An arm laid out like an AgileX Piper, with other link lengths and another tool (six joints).
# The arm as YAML. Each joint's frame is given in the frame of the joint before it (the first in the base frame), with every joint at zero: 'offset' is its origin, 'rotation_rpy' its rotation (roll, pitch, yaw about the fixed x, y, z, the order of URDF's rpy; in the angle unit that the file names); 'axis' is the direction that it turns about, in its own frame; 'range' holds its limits. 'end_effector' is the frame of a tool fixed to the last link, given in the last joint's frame.
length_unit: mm
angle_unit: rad
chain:
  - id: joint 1
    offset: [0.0, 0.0, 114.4]
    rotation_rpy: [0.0, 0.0, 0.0]
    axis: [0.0, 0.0, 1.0]
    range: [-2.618, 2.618]
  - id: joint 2
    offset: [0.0, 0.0, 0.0]
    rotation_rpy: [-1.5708, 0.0, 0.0]
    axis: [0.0, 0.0, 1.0]
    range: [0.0, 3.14]
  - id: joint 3
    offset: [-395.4, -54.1, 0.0]
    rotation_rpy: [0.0, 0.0, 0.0]
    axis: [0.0, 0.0, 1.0]
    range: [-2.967, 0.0]
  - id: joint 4
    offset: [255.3, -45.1, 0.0]
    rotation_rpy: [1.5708, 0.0, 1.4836]
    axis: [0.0, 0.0, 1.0]
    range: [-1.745, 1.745]
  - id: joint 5
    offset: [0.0, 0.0, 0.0]
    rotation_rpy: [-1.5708, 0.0, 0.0]
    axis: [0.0, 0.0, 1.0]
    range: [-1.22, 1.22]
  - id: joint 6
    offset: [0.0, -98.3, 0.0]
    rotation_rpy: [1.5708, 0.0, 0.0]
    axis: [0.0, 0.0, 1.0]
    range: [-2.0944, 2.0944]
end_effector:
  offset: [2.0, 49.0, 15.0]
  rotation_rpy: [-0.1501, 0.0, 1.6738]
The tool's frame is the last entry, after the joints.
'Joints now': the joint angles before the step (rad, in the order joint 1, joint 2, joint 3, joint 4, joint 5, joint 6). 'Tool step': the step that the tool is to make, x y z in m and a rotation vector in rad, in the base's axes. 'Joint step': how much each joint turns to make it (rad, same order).
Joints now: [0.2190, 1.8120, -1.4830, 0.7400, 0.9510, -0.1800]
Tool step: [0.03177, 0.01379, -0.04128, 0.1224, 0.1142, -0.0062]
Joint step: [0.0000, 0.1230, 0.0030, 0.1790, -0.0001, -0.0680]
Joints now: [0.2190, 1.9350, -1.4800, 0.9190, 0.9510, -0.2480]
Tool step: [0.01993, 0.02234, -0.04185, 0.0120, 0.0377, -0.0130]
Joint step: [0.0370, 0.0950, -0.0020, 0.0590, -0.0650, -0.0330]
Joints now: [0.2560, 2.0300, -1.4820, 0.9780, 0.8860, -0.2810]
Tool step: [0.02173, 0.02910, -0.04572, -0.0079, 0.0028, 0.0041]
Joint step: [0.0460, 0.1160, -0.0460, 0.0429, -0.0689, -0.0439]
